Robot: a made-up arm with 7 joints. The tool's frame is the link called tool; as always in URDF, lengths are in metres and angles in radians. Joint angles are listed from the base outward. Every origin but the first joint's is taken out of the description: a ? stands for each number. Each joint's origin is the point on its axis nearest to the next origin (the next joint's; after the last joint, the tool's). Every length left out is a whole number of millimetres.
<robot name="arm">
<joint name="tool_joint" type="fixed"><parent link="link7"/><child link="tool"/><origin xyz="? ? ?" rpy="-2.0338 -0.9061 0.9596"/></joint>
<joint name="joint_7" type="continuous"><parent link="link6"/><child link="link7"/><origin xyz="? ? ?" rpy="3.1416 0 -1.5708"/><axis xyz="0 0 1"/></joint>
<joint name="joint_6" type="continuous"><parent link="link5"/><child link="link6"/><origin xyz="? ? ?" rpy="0.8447 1.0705 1.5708"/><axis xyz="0 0 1"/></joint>
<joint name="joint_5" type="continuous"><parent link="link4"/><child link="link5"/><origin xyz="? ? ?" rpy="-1.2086 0.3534 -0.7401"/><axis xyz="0 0 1"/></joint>
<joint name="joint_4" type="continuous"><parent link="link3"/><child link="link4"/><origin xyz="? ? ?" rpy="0.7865 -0.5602 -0.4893"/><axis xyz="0 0 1"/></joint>
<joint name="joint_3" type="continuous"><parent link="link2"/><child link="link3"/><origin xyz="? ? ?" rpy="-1.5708 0 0"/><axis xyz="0 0 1"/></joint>
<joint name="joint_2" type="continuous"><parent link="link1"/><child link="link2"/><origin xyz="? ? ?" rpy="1.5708 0 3.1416"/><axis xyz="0 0 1"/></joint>
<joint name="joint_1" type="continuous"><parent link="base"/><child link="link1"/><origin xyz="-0.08 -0.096 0.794" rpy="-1.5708 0 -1.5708"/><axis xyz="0 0 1"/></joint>
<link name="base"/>
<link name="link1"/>
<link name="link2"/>
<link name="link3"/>
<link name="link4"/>
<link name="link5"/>
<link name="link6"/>
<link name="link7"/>
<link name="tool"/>
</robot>
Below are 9 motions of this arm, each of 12 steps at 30 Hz.
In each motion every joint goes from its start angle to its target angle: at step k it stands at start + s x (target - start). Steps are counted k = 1, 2, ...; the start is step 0. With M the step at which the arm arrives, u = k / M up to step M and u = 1 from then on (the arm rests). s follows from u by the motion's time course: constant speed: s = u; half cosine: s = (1 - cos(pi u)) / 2; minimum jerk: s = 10 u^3 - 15 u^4 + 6 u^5.
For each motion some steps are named. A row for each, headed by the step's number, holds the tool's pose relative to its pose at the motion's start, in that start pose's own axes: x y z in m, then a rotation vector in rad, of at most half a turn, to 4 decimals.
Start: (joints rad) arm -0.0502 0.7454 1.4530 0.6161 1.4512 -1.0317 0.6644
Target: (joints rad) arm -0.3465 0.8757 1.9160 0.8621 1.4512 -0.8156 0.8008
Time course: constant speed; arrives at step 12
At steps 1, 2, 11, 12:
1: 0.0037 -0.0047 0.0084 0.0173 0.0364 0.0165
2: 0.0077 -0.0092 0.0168 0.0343 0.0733 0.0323
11: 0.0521 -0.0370 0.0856 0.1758 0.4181 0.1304
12: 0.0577 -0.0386 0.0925 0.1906 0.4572 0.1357

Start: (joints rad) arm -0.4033 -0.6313 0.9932 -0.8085 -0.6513 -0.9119 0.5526
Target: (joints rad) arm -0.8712 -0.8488 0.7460 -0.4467 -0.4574 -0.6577 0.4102
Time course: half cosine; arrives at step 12
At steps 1, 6, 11, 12:
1: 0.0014 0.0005 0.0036 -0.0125 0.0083 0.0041
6: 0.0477 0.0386 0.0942 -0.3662 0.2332 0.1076
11: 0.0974 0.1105 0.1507 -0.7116 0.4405 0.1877
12: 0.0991 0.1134 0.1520 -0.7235 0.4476 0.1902

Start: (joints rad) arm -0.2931 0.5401 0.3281 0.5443 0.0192 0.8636 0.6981
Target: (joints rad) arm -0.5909 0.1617 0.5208 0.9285 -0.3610 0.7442 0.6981
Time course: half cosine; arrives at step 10
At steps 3, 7, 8, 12:
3: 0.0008 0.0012 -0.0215 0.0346 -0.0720 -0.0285
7: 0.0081 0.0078 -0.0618 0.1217 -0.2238 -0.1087
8: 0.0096 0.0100 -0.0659 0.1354 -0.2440 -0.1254
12: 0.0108 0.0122 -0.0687 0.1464 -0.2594 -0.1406

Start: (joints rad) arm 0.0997 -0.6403 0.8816 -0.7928 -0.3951 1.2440 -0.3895
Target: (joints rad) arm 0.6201 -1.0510 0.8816 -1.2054 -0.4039 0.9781 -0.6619
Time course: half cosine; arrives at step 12
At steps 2, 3, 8, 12:
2: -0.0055 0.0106 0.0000 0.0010 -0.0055 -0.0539
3: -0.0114 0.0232 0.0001 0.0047 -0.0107 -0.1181
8: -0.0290 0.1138 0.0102 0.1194 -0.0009 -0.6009
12: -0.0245 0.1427 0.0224 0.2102 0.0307 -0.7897

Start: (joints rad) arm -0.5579 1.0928 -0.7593 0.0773 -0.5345 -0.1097 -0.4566
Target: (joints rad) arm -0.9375 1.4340 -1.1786 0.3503 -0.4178 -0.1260 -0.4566
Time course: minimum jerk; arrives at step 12
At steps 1, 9, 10, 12:
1: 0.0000 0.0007 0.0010 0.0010 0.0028 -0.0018
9: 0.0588 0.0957 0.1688 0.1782 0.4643 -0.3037
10: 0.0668 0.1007 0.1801 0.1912 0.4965 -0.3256
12: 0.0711 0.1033 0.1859 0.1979 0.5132 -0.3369

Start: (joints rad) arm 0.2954 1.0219 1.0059 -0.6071 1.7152 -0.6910 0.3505
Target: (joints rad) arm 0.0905 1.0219 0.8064 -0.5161 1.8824 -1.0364 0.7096
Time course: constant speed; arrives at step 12
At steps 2, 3, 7, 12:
2: -0.0093 0.0073 -0.0366 0.0904 -0.0877 -0.0422
3: -0.0124 0.0120 -0.0551 0.1356 -0.1322 -0.0620
7: -0.0138 0.0380 -0.1277 0.3169 -0.3133 -0.1329
12: 0.0091 0.0830 -0.2092 0.5459 -0.5440 -0.2010

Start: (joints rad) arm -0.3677 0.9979 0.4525 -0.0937 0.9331 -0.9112 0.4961
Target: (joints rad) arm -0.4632 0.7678 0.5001 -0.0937 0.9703 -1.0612 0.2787
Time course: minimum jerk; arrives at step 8
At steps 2, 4, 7, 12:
2: 0.0042 -0.0051 0.0089 -0.0209 0.0112 0.0208
4: 0.0219 -0.0204 0.0439 -0.1040 0.0535 0.0976
7: 0.0457 -0.0302 0.0874 -0.2118 0.1039 0.1845
12: 0.0465 -0.0303 0.0889 -0.2155 0.1055 0.1873

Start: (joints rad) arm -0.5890 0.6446 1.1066 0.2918 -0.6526 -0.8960 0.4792
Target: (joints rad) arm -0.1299 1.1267 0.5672 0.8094 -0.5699 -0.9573 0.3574
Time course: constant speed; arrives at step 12
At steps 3, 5, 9, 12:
3: -0.0303 0.0667 0.0074 -0.0247 0.0042 -0.2319
5: -0.0426 0.1146 0.0100 -0.0464 0.0002 -0.3836
9: -0.0487 0.2130 0.0061 -0.1020 -0.0294 -0.6752
12: -0.0392 0.2842 -0.0072 -0.1538 -0.0738 -0.8785

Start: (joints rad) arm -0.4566 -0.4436 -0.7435 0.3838 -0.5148 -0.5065 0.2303
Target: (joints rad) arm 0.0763 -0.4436 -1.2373 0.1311 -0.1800 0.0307 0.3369
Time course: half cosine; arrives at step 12
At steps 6, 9, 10, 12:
6: 0.0326 0.0096 0.0666 -0.1667 0.1796 0.1204
9: 0.0640 0.0252 0.1140 -0.3016 0.3178 0.2067
10: 0.0721 0.0296 0.1244 -0.3335 0.3505 0.2266
12: 0.0792 0.0336 0.1331 -0.3608 0.3786 0.2436

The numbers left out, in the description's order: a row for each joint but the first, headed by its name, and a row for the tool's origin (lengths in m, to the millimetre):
tool: -0.288 -0.181 0
joint_7: -0.164 -0.039 0
joint_6: 0.146 0.154 0
joint_5: 0.01 0.006 0
joint_4: 0.06 0.057 0
joint_3: -0.025 -0.033 0
joint_2: -0.024 0.084 0

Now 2 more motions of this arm.
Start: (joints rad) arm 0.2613 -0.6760 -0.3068 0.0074 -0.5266 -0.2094 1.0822
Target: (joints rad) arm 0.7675 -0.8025 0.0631 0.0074 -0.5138 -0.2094 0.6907
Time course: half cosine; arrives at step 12
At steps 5, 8, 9, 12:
5: 0.0407 -0.0029 0.0892 0.1181 0.2711 -0.0460
8: 0.1028 -0.0384 0.1518 0.2677 0.5285 -0.0442
9: 0.1213 -0.0528 0.1622 0.3134 0.5936 -0.0353
12: 0.1478 -0.0759 0.1713 0.3815 0.6808 -0.0170

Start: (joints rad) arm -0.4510 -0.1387 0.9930 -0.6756 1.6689 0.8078 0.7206
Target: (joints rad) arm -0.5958 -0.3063 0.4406 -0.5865 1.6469 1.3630 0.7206
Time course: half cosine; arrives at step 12
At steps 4, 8, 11, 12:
4: 0.0116 0.0331 0.0429 -0.0099 0.1387 -0.0798
8: 0.0633 0.0812 0.1275 -0.0085 0.4396 -0.2089
11: 0.0988 0.0934 0.1630 0.0034 0.5883 -0.2543
12: 0.1016 0.0941 0.1654 0.0046 0.5994 -0.2572

